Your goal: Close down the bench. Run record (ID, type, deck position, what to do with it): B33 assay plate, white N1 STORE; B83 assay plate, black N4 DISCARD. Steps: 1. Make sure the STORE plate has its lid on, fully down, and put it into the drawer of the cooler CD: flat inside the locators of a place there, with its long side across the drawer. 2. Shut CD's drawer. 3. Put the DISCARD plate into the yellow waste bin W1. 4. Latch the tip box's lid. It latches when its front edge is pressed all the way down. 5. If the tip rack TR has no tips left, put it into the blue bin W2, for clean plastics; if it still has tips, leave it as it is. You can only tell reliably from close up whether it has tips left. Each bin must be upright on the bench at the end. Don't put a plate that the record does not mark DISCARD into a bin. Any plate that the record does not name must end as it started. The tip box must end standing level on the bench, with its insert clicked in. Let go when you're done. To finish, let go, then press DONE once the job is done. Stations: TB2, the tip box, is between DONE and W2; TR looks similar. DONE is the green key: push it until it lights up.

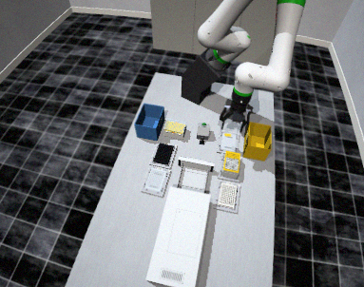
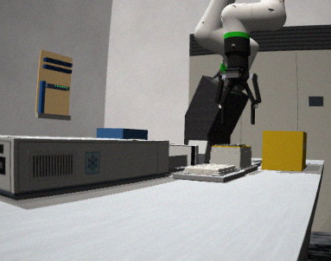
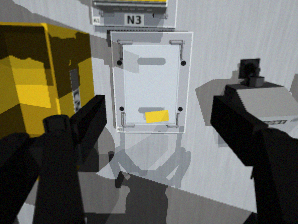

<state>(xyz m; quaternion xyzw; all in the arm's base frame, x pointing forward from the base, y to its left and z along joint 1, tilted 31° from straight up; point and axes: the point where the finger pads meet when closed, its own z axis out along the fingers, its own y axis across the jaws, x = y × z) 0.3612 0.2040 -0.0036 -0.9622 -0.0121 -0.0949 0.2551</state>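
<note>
Now: the clear plate lid 1 cm behind my hand, 1 cm to the left of it and 15 cm below it. The rest, counted from my hand: green done key: 6 cm behind, 16 cm to the right, 10 cm below; yellow-topped tip holder: 15 cm ahead, 4 cm to the left, 11 cm below; yellow bin W1: 3 cm behind, 17 cm to the left, 13 cm below.
</note>
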